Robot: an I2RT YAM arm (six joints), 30 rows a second.
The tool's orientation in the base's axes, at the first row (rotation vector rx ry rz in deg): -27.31 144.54 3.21
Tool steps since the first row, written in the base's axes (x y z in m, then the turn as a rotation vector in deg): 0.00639 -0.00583 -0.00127 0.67 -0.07 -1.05; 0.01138 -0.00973 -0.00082 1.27 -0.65 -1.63; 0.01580 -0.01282 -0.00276 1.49 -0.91 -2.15; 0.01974 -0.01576 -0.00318 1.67 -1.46 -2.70; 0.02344 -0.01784 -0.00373 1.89 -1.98 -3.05; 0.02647 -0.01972 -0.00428 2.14 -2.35 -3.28; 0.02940 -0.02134 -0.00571 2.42 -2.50 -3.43
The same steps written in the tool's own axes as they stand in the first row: -0.00239 -0.00760 0.00361 0.07 -0.23 1.22; -0.00524 -0.01301 0.00531 0.11 -0.95 1.94; -0.00663 -0.01731 0.00882 0.30 -1.24 2.46; -0.00851 -0.02141 0.01084 0.64 -1.78 2.94; -0.01041 -0.02461 0.01295 0.82 -2.32 3.28; -0.01186 -0.02738 0.01474 0.87 -2.74 3.55; -0.01284 -0.02983 0.01725 0.78 -2.97 3.80
